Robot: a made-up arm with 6 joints.
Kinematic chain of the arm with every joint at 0, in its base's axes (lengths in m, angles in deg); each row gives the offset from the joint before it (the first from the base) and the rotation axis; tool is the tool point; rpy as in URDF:
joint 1: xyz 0 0 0.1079 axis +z
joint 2: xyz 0 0 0 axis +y
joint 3: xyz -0.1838 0 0.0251 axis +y
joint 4: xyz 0.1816 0 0.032 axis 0.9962 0 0.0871
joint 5: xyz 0 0 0 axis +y
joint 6: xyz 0.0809 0 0.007 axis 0.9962 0 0.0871
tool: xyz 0 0 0 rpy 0 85 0
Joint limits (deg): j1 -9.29..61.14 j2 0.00..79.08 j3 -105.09..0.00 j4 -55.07..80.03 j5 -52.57..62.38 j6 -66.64..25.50
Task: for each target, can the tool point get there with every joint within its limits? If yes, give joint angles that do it. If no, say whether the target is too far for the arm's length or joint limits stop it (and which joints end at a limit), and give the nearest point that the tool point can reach.
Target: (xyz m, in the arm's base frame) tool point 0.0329 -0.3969 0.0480
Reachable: no: joint limits stop it (at a limit: joint 1, joint 2, joint 4, joint 5) | nearest point 0.0722 -0.0761 0.0779 | short by 0.325 m
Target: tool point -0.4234 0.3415 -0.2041
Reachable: no: too far | nearest point -0.0332 0.0817 0.0773 | short by 0.547 m
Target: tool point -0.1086 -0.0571 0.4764
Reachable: yes | joints 17.45 29.02 -96.64 32.55 -30.16 -20.94
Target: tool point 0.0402 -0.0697 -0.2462
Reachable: no: joint limits stop it (at a limit: joint 1, joint 2, joint 3) | nearest point 0.0517 -0.0222 0.0408 | short by 0.291 m
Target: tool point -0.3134 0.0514 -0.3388
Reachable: no: too far | nearest point -0.0215 0.0491 0.0556 | short by 0.491 m
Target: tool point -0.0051 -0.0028 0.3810
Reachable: yes | joints 36.74 13.37 -53.25 -3.92 -8.62 -50.49
